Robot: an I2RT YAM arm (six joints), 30 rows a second.
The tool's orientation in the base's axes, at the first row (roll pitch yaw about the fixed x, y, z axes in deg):
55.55, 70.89, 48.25
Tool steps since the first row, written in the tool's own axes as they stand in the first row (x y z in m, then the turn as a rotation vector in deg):
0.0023, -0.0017, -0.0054, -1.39, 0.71, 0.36
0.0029, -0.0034, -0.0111, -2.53, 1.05, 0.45
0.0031, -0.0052, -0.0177, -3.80, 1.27, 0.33
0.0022, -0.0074, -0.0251, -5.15, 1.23, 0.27
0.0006, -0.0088, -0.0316, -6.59, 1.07, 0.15
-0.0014, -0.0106, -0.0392, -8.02, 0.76, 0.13
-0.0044, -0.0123, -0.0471, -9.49, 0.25, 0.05
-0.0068, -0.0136, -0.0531, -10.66, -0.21, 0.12
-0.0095, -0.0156, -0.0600, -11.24, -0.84, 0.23
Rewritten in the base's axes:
-0.0049, -0.0003, -0.0036, 0.12, 0.29, 1.57
-0.0105, -0.0009, -0.0057, -0.01, 0.32, 2.76
-0.0170, -0.0016, -0.0076, -0.38, 0.24, 3.99
-0.0246, -0.0028, -0.0087, -0.74, -0.12, 5.25
-0.0314, -0.0035, -0.0088, -1.19, -0.61, 6.54
-0.0394, -0.0046, -0.0088, -1.55, -1.25, 7.81
-0.0479, -0.0058, -0.0079, -2.00, -2.09, 9.04
-0.0544, -0.0067, -0.0071, -2.23, -2.82, 10.04
-0.0618, -0.0082, -0.0063, -2.31, -3.58, 10.44

